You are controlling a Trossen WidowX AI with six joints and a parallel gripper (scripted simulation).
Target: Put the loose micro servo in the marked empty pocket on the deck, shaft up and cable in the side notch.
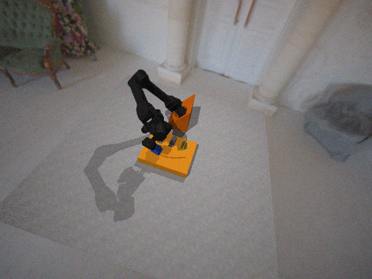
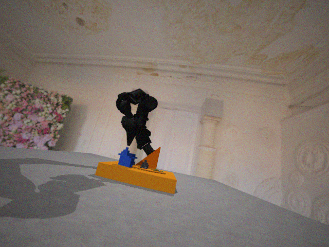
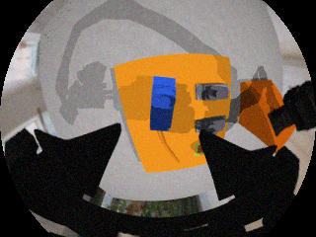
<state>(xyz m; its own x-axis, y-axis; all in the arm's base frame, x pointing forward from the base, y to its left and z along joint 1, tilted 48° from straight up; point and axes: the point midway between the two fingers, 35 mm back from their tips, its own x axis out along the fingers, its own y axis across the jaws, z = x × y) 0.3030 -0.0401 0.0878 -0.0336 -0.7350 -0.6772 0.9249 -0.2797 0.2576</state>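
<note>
Now: gripper tip 11 cm above the orange deck and 5 cm to the right of it.
</note>
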